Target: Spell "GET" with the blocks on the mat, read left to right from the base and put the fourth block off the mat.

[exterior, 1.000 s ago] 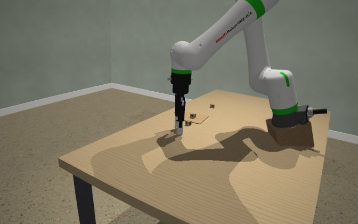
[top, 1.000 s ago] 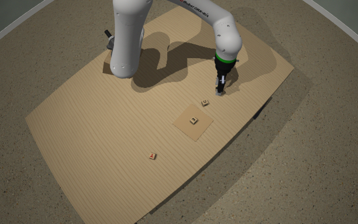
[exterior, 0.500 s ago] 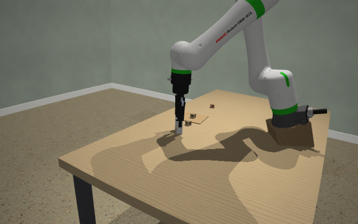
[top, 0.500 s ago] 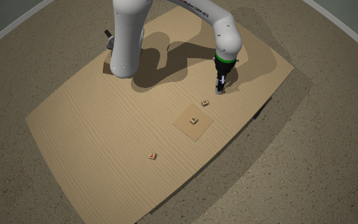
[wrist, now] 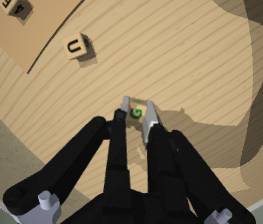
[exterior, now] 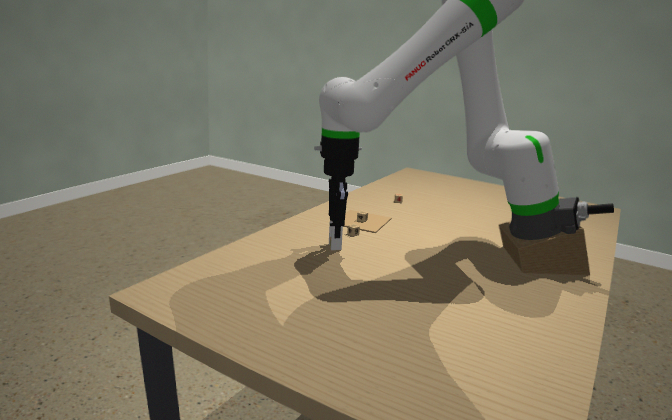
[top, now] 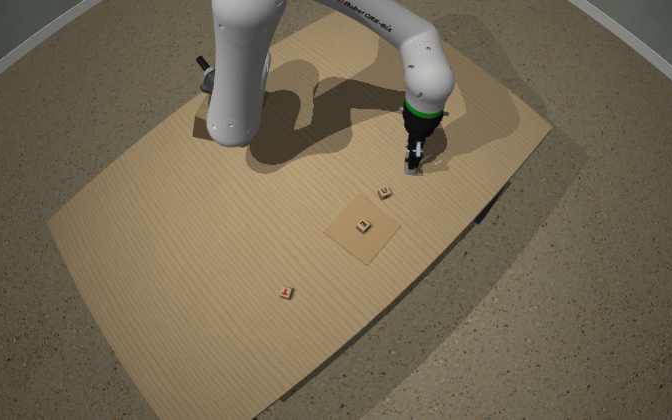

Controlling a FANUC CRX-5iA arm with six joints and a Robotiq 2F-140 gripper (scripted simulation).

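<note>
The mat lies 220 mm to the right of my hand, 50 mm ahead of it and 30 mm below it.
</note>
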